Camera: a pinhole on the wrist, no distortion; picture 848 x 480 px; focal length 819.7 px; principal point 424.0 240.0 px. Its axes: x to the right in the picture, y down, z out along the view. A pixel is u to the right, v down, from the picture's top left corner.
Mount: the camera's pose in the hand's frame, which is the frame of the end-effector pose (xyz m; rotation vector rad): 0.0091 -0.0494 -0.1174 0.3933 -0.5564 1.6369
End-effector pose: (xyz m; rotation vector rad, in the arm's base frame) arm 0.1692 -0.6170 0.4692 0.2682 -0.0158 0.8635
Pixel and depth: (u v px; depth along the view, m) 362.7 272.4 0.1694
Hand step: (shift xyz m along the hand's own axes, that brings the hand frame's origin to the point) -0.0061 -0.1561 0.0141
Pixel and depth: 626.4 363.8 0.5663
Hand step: -0.1300 -0.2618 0.4147
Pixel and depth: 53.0 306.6 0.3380
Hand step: -0.0171 -0.3683 0.0724
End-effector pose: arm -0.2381 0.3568 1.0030 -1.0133 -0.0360 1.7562
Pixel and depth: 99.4 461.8 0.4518
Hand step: -0.1141 -0.4617 0.1393
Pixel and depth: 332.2 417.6 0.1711
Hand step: -0.0353 -0.1649 0.0079
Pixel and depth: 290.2 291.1 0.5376
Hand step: -0.0446 -0.4281 0.2719
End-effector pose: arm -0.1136 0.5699 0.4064 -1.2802 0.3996 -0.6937
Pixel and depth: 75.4 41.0 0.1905
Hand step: 0.0546 -0.2197 0.0005
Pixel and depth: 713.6 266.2 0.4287
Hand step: -0.0523 -0.1685 0.3173
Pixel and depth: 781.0 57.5 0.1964
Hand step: 0.0281 -0.0866 0.0972
